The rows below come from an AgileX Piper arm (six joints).
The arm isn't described. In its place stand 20 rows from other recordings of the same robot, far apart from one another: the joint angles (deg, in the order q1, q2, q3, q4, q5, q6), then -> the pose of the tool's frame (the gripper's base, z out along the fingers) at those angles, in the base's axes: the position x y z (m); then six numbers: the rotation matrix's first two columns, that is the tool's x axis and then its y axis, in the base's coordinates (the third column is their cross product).
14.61, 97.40, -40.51, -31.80, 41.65, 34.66 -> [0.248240 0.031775 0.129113 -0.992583 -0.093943 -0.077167 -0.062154 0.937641 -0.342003]
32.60, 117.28, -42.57, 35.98, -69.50, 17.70 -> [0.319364 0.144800 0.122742 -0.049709 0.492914 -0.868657 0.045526 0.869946 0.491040]
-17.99, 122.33, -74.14, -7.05, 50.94, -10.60 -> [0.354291 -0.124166 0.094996 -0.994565 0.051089 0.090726 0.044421 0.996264 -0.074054]
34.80, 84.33, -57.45, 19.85, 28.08, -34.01 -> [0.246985 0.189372 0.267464 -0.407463 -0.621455 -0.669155 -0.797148 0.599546 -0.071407]
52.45, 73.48, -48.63, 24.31, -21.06, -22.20 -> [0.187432 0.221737 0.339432 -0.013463 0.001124 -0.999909 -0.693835 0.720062 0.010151]
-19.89, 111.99, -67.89, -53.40, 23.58, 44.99 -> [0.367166 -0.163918 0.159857 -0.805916 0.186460 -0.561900 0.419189 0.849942 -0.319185]
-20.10, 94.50, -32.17, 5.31, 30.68, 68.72 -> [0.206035 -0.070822 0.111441 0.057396 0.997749 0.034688 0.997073 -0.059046 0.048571]
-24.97, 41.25, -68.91, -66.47, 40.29, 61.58 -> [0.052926 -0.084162 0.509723 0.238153 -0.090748 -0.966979 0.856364 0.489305 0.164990]
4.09, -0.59, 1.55, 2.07, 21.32, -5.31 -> [0.052466 0.004950 0.171272 -0.290674 -0.079915 -0.953479 -0.101147 0.993489 -0.052433]
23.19, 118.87, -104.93, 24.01, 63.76, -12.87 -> [0.400049 0.207510 0.254486 -0.852152 -0.395610 -0.342535 -0.504034 0.796470 0.334045]
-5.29, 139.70, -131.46, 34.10, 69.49, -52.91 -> [0.521979 -0.000342 0.211696 -0.646565 -0.484525 -0.589227 -0.676253 0.721490 0.148774]
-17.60, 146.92, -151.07, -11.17, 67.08, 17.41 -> [0.519185 -0.181729 0.230795 -0.696054 0.453233 -0.556856 0.559909 0.828152 -0.025825]
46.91, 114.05, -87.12, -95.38, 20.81, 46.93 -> [0.345406 0.322122 0.262917 0.190076 -0.827371 -0.528516 -0.475090 0.393586 -0.787006]
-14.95, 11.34, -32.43, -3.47, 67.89, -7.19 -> [0.012220 -0.008544 0.285877 -0.680521 0.029007 -0.732154 0.199613 0.968762 -0.147154]
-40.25, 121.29, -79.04, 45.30, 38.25, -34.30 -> [0.350599 -0.244337 0.135176 -0.664756 0.647593 -0.372454 0.494221 0.755087 0.430800]
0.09, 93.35, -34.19, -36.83, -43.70, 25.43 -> [0.298937 0.038157 0.188380 -0.266974 -0.048101 -0.962503 -0.412551 0.908314 0.069038]
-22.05, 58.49, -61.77, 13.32, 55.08, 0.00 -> [0.184688 -0.056259 0.377441 -0.628233 0.396750 -0.669262 0.334578 0.914373 0.227990]
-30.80, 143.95, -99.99, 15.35, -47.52, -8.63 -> [0.461891 -0.296026 0.129062 0.134171 -0.042674 -0.990039 0.664414 0.745116 0.057925]
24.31, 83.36, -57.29, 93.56, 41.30, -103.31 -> [0.260315 0.183368 0.317223 -0.146387 -0.189239 -0.970958 -0.912867 0.403986 0.058892]
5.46, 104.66, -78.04, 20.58, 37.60, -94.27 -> [0.394242 0.057290 0.239578 0.024514 -0.956326 -0.291271 -0.863797 0.126406 -0.487726]
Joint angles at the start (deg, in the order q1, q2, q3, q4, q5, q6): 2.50 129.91 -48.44 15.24 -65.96 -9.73
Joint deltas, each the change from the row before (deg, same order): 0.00 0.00 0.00 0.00 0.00 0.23; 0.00 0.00 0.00 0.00 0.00 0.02; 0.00 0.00 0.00 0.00 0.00 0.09; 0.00 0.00 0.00 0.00 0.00 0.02; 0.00 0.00 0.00 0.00 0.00 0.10; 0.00 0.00 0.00 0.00 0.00 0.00; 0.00 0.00 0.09 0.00 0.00 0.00; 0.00 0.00 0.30 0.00 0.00 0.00; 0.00 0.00 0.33 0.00 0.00 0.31; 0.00 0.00 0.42 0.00 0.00 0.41; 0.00 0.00 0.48 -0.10 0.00 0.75; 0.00 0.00 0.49 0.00 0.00 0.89; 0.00 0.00 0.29 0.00 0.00 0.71; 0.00 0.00 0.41 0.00 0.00 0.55
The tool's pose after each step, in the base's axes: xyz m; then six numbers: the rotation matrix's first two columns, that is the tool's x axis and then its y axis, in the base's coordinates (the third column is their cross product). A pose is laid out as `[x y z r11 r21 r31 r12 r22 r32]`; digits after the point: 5 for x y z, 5 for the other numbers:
[0.37805 -0.00536 0.05890 -0.20587 -0.06267 -0.97657 0.18176 0.97813 -0.10108]
[0.37805 -0.00536 0.05890 -0.20581 -0.06233 -0.97661 0.18183 0.97816 -0.10074]
[0.37805 -0.00536 0.05890 -0.20552 -0.06079 -0.97676 0.18215 0.97825 -0.09921]
[0.37805 -0.00536 0.05890 -0.20546 -0.06045 -0.97680 0.18222 0.97827 -0.09887]
[0.37805 -0.00536 0.05890 -0.20514 -0.05874 -0.97697 0.18258 0.97838 -0.09716]
[0.37805 -0.00536 0.05890 -0.20514 -0.05874 -0.97697 0.18258 0.97838 -0.09716]
[0.37765 -0.00538 0.05864 -0.20667 -0.05881 -0.97664 0.18243 0.97837 -0.09752]
[0.37631 -0.00544 0.05777 -0.21178 -0.05903 -0.97553 0.18192 0.97835 -0.09869]
[0.37483 -0.00550 0.05683 -0.21641 -0.05398 -0.97481 0.18252 0.97863 -0.09471]
[0.37293 -0.00558 0.05564 -0.22223 -0.04729 -0.97385 0.18341 0.97896 -0.08939]
[0.37079 -0.00554 0.05430 -0.22789 -0.03557 -0.97304 0.18399 0.97976 -0.07890]
[0.36856 -0.00563 0.05295 -0.23332 -0.02071 -0.97218 0.18695 0.98017 -0.06574]
[0.36723 -0.00569 0.05215 -0.23590 -0.00877 -0.97174 0.18955 0.98034 -0.05487]
[0.36535 -0.00577 0.05105 -0.24101 0.00033 -0.97052 0.19148 0.98036 -0.04721]

